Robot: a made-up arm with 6 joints.
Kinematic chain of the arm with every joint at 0, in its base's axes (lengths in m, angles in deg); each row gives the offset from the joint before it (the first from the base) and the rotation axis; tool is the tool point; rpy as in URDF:
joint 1: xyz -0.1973 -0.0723 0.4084 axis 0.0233 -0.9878 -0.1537
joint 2: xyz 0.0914 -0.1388 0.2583 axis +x
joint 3: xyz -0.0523 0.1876 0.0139 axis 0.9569 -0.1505 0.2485
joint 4: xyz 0 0.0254 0.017 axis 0.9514 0.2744 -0.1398
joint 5: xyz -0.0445 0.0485 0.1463 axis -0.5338 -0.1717 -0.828
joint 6: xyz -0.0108 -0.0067 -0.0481 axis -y
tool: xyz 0.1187 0.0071 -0.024 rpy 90 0 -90
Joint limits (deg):
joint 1: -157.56..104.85
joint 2: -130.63..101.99
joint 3: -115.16..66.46
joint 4: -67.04..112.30
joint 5: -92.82..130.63
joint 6: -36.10..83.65
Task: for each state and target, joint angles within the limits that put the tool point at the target. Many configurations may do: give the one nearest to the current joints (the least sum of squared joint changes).
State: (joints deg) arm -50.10 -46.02 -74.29 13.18 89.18 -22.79
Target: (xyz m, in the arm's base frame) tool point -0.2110 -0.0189 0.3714
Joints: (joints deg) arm -52.42 -74.06 -85.64 3.87 94.84 -23.47
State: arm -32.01 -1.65 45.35 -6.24 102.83 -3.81
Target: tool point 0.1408 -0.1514 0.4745
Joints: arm -74.16 -1.17 51.65 3.49 90.24 -1.51
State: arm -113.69 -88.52 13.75 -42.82 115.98 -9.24
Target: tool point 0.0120 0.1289 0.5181
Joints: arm -98.64 -47.81 13.40 -41.45 128.21 1.14
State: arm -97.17 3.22 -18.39 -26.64 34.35 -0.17
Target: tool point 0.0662 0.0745 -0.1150
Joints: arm -146.71 48.90 -20.28 -28.03 43.53 29.63
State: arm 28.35 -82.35 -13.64 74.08 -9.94 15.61
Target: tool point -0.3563 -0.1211 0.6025
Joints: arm 67.96 -68.42 -6.24 89.56 -1.41 40.35
